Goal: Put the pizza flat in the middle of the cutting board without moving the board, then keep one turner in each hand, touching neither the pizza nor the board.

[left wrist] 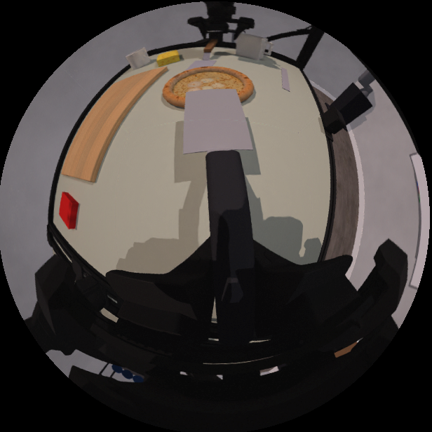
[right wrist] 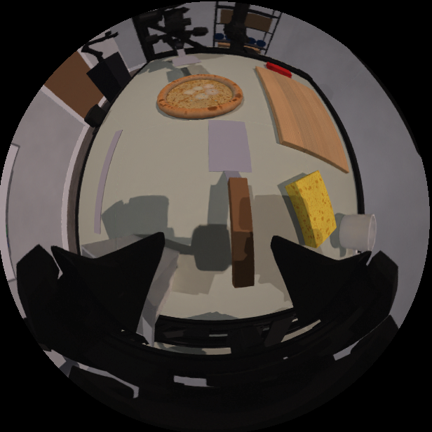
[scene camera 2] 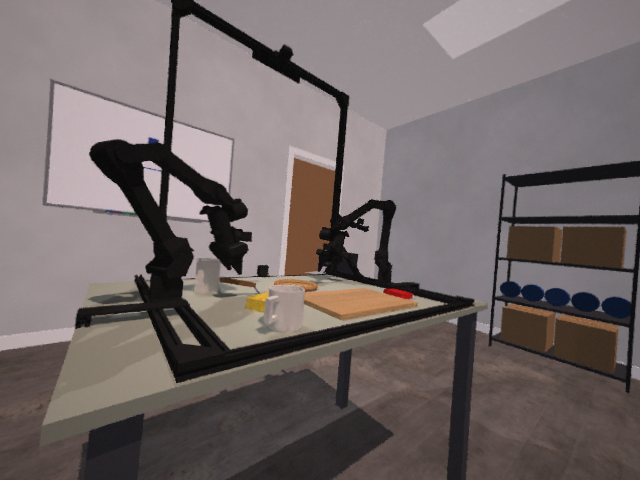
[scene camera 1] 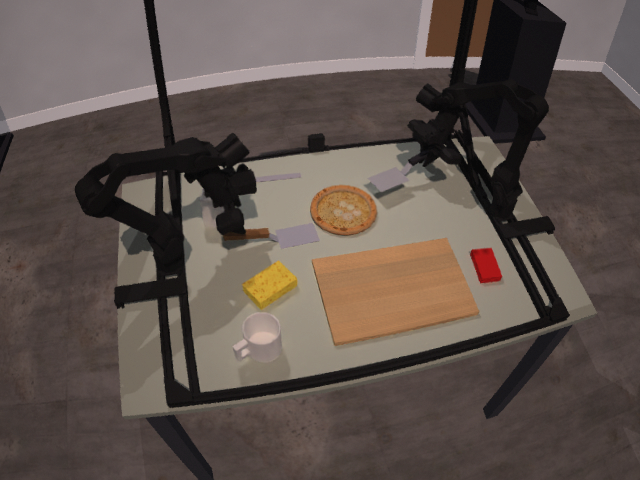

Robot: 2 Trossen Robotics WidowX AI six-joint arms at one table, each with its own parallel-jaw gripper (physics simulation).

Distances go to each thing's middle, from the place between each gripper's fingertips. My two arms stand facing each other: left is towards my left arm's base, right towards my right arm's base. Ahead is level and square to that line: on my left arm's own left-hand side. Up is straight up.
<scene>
My right hand is 7 cm to the right of the brown-handled turner point(scene camera 1: 303, 234), 4 cm above it and 2 cm short of it. The rest, counted from my right hand: pizza point(scene camera 1: 343, 210) 27 cm to the left, 6 cm below, 4 cm behind; then wooden cutting board point(scene camera 1: 370, 294) 33 cm to the left, 23 cm ahead, 7 cm below; then white container point(right wrist: 161, 284) 10 cm behind, 6 cm to the right, 2 cm below.
The black-handled turner point(scene camera 1: 393, 177) lies 6 cm to the right of my left hand, 3 cm ahead of it and 3 cm above it. The rest, counted from my left hand: pizza: 26 cm to the right, 9 cm ahead, 4 cm below; wooden cutting board: 37 cm ahead, 20 cm to the right, 4 cm below; brown-handled turner: 46 cm to the right, 15 cm ahead, 2 cm below.
</scene>
